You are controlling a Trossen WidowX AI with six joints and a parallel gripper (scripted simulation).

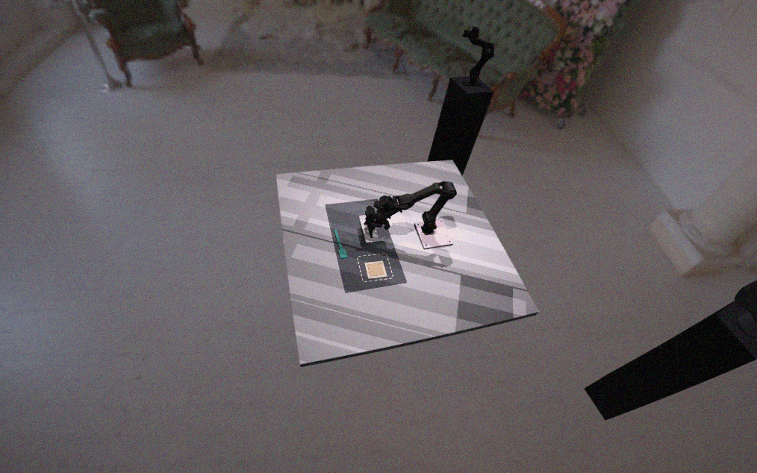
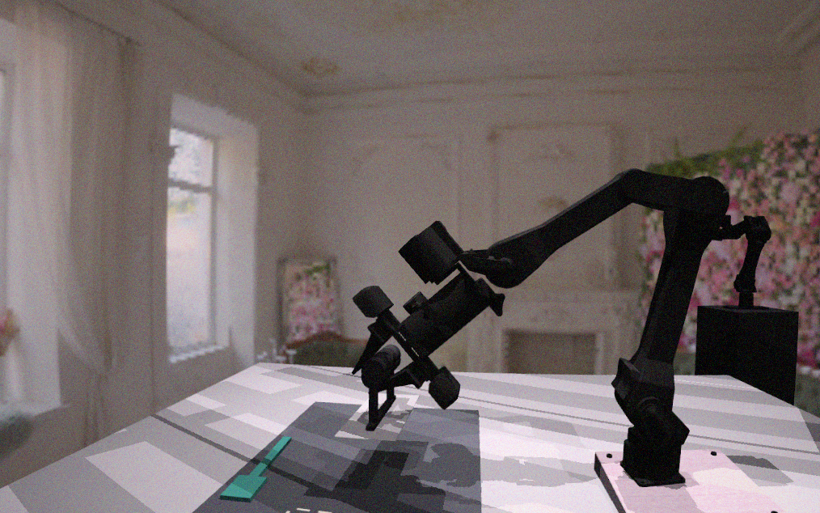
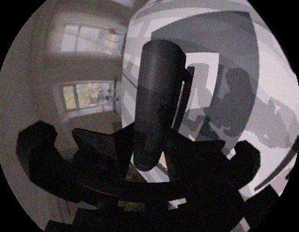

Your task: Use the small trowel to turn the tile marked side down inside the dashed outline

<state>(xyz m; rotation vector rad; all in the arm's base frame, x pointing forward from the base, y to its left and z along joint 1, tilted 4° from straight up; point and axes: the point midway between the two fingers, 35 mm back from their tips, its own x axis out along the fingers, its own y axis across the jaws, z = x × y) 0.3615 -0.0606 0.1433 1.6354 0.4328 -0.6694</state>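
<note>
My gripper tip is 2 cm past the trowel, 1 cm to the right of it and 1 cm above it. Round my gripper tip: teal flat tool: 15 cm ahead, 13 cm below; then tile: 1 cm ahead, 21 cm to the left, 13 cm below; then dark mat: 15 cm below.
</note>
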